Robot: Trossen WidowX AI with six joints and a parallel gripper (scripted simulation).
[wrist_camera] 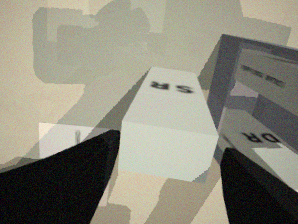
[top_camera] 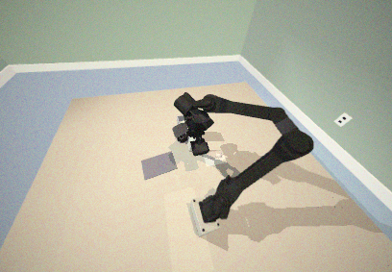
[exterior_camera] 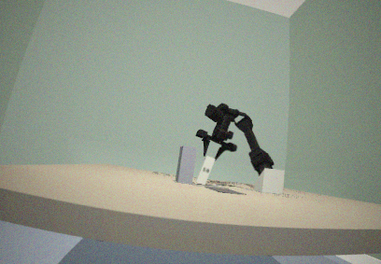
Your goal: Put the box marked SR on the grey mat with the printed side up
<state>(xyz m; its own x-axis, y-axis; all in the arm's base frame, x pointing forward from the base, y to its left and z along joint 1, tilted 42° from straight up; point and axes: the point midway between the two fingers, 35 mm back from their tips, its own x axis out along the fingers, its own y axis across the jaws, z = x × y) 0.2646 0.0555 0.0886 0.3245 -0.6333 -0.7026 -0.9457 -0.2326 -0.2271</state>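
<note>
Right now my gripper tip is 10 mm short of the white box marked SR, 10 mm to the right of it and 50 mm above it. The rest, counted from my gripper tip: grey mat (30 mm behind, 170 mm to the left, 110 mm below); then white card (60 mm behind, 100 mm to the right, 120 mm below).
</note>
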